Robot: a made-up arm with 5 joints.
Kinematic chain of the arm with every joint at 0, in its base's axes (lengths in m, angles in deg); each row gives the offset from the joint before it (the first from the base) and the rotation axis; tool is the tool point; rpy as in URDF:
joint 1: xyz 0 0 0.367 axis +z
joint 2: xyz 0 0 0 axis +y
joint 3: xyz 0.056 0 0.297 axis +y
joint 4: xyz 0.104 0 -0.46 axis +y
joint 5: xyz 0.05 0 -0.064 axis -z
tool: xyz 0 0 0 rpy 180 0 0
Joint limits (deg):
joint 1: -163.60..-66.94
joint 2: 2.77..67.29
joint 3: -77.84..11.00
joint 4: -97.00..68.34
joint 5: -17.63..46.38
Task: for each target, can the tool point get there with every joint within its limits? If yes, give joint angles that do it. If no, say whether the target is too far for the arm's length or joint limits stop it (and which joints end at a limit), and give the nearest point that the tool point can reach.
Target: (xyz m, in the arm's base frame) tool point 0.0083 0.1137 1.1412
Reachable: no: joint limits stop it (at a limit: joint 1, joint 2, joint 3, joint 4) | nearest point -0.4805 -0.1414 0.7132 | short by 0.698 m
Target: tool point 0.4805 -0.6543 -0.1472
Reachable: no: too far | nearest point 0.2262 -0.5314 -0.0088 | short by 0.315 m
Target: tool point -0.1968 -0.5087 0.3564
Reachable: yes | joints -111.15 23.53 -56.17 -79.97 -11.46
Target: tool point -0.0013 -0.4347 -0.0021
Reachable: yes | joints -90.17 53.55 -51.89 -25.98 1.85
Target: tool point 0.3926 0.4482 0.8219
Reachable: no: joint limits stop it (at a limit: joint 2, joint 3, joint 4) | nearest point 0.1388 0.1585 0.2608 | short by 0.681 m
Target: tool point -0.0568 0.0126 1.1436
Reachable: no: joint limits stop it (at a limit: joint 1, joint 2, joint 3, joint 4) | nearest point -0.4805 -0.1414 0.7132 | short by 0.623 m
